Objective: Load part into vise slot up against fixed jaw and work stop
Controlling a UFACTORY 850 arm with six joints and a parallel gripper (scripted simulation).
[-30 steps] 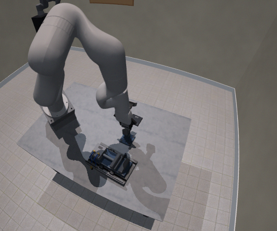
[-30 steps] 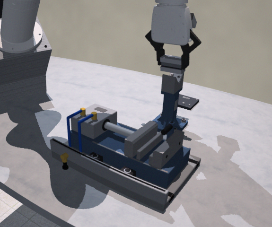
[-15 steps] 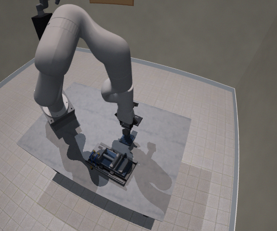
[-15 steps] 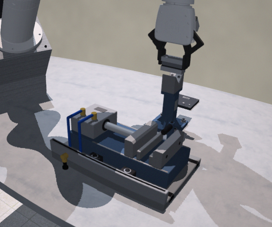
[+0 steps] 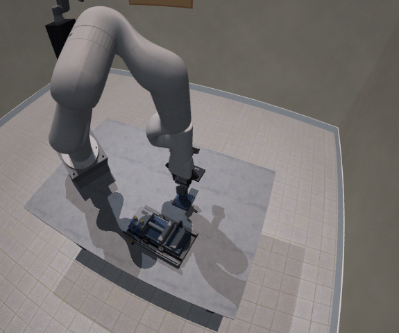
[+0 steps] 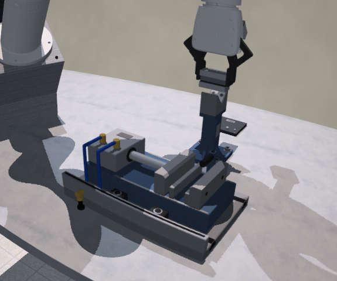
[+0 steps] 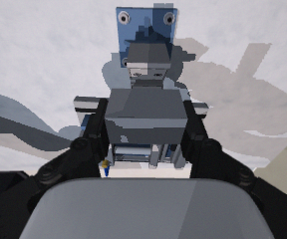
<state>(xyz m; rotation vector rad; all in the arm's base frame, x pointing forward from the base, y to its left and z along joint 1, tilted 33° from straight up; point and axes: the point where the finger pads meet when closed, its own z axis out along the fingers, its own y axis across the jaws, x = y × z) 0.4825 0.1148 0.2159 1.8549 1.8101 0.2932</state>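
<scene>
Right now the part is 10 mm to the right of my hand and 10 mm below it. From my hand the other things lie so: black work stop: 50 mm ahead, 180 mm to the right, 110 mm below; cylinder rod: 40 mm behind, 210 mm to the right, 120 mm below; blue post: 140 mm below.
</scene>
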